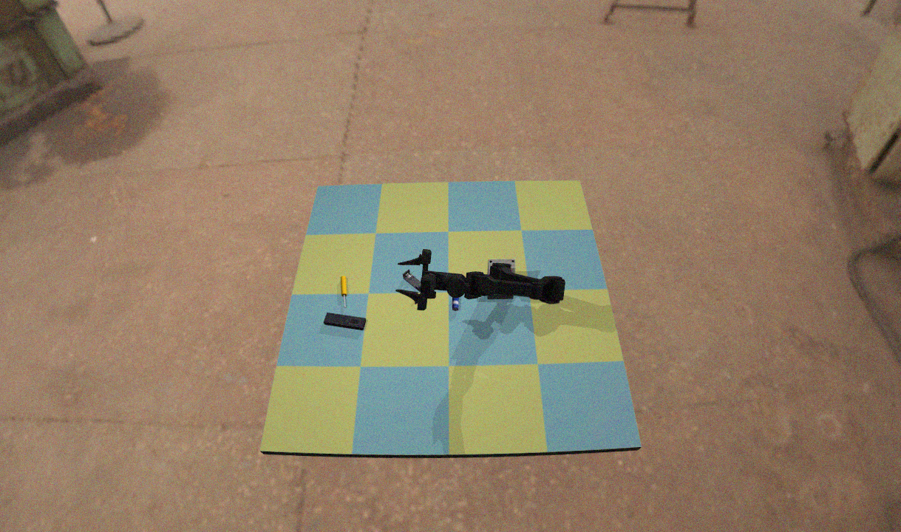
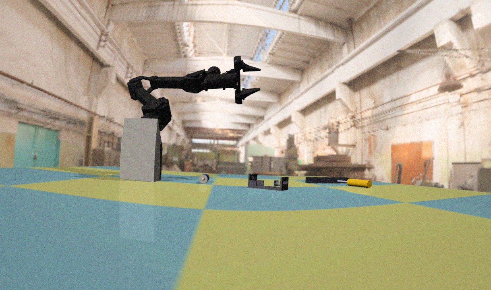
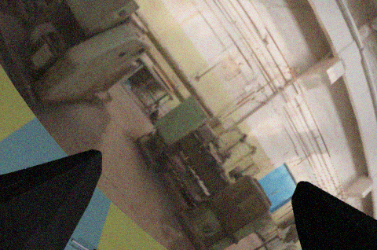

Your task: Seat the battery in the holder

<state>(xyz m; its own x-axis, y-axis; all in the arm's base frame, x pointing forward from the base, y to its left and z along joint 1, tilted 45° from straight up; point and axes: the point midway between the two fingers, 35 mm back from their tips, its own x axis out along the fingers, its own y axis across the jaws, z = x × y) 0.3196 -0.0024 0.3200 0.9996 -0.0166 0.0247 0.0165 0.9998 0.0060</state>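
The battery lies 37 cm below my gripper tip, 17 cm behind it and 16 cm to the right of it. The rest, counted from my gripper tip: yellow-handled screwdriver (37 cm below, 28 cm ahead, 17 cm to the right).
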